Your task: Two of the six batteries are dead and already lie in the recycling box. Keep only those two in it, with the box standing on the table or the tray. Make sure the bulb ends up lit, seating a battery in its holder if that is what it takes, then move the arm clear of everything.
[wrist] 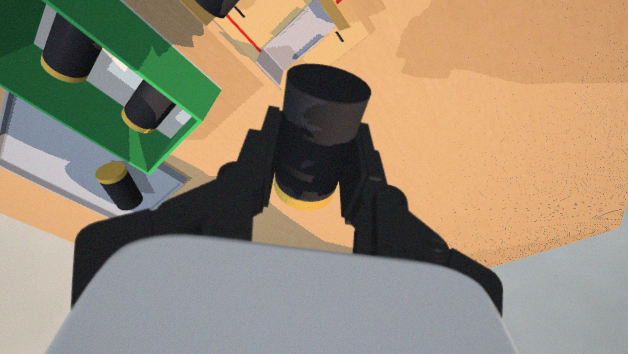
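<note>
My gripper is shut on a black battery with a gold band at its lower end, held above the table. The green recycling box is at the upper left, with two black, gold-ended batteries inside. Another battery with a gold top stands in the grey-blue tray, below the box in the view. At the top, a pale holder sits on a light wooden base with a red wire. The bulb cannot be made out.
A dark object is cut off by the top edge, left of the holder. The wooden table top spreads to the right, with its edge at the lower right. The box wall and the holder lie close to the held battery in the view.
</note>
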